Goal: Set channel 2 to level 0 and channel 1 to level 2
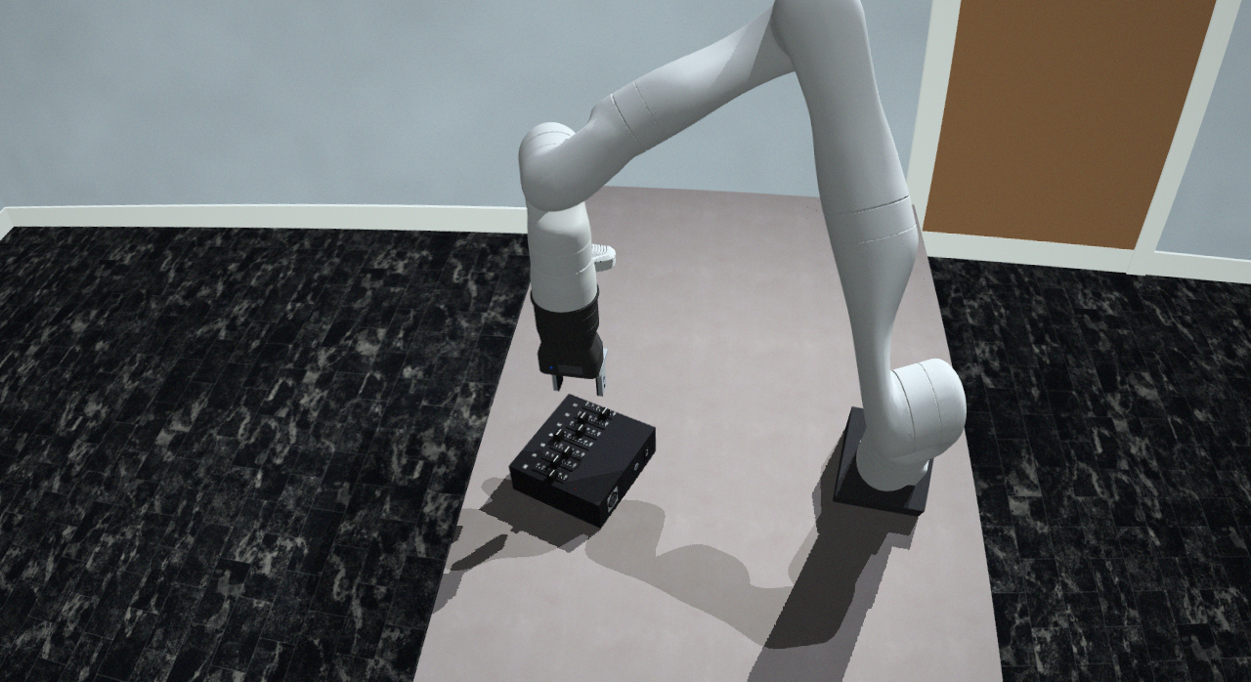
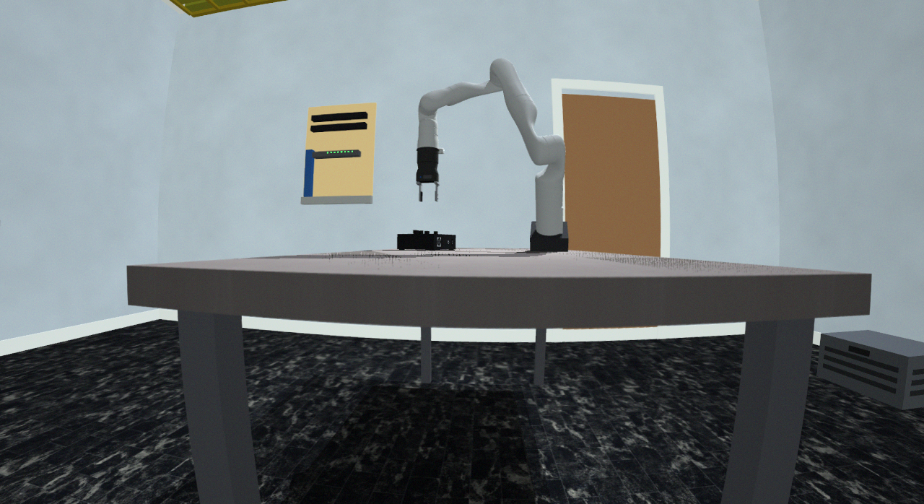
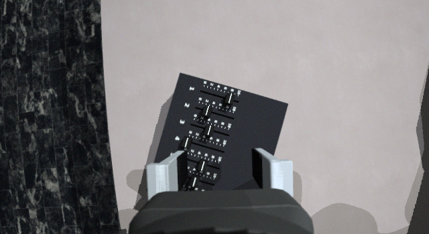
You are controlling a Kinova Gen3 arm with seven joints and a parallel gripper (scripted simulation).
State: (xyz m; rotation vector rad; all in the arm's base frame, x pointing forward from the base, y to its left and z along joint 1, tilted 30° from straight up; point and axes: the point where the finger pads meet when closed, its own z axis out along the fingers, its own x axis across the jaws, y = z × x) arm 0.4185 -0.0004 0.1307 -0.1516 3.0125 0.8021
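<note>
Right now the channel 1 cap is 1 cm behind my hand, 6 cm to the right of it and 12 cm below it. From my hand the other things lie so: channel 5 cap 2 cm ahead, 2 cm to the left, 12 cm below; channel 3 cap 1 cm ahead, 2 cm to the right, 12 cm below; channel 4 cap 4 cm ahead, 12 cm below.
</note>
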